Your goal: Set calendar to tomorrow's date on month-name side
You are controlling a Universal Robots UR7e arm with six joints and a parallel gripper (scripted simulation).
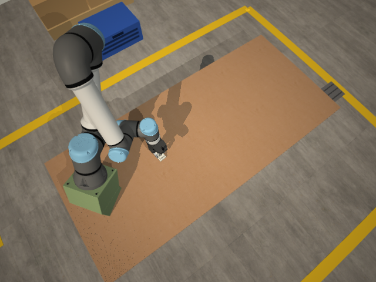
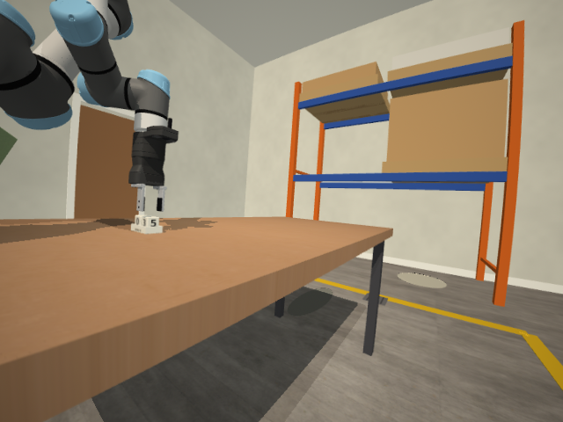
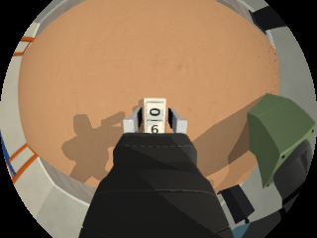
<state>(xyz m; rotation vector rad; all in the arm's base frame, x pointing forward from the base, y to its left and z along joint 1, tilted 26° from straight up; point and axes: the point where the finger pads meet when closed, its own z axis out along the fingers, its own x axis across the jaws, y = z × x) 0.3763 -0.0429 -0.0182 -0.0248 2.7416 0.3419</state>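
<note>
My hand is 20 mm to the right of the white calendar tray and 60 mm above it.
</note>
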